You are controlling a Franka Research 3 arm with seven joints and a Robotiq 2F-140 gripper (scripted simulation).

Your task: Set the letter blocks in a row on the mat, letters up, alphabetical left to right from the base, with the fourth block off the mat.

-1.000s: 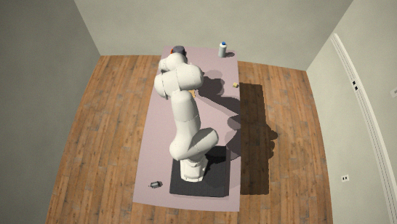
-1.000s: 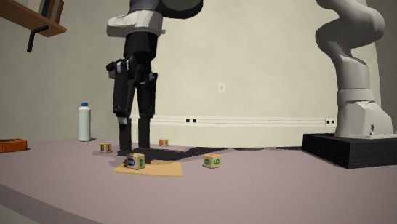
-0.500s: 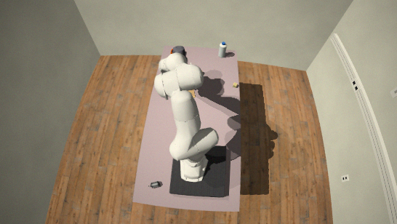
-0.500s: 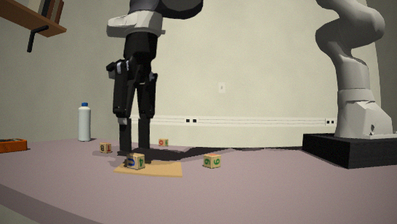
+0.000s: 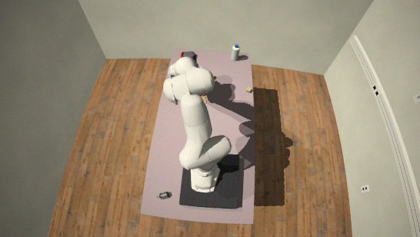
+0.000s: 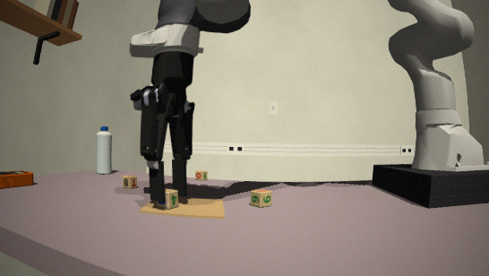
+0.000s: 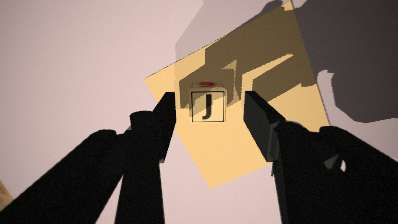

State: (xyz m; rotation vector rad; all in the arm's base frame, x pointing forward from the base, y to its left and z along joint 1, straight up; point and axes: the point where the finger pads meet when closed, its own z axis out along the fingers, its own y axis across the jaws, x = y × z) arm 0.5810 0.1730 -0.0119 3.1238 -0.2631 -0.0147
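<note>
Right now the tan mat is 5 cm below my hand, 3 cm to the right of it and 2 cm behind it. Round my hand: small dark object: 79 cm behind, 8 cm to the left, 3 cm below; then white bottle: 45 cm ahead, 31 cm to the right, 3 cm above; then block: 19 cm ahead, 13 cm to the right, 4 cm below.
</note>
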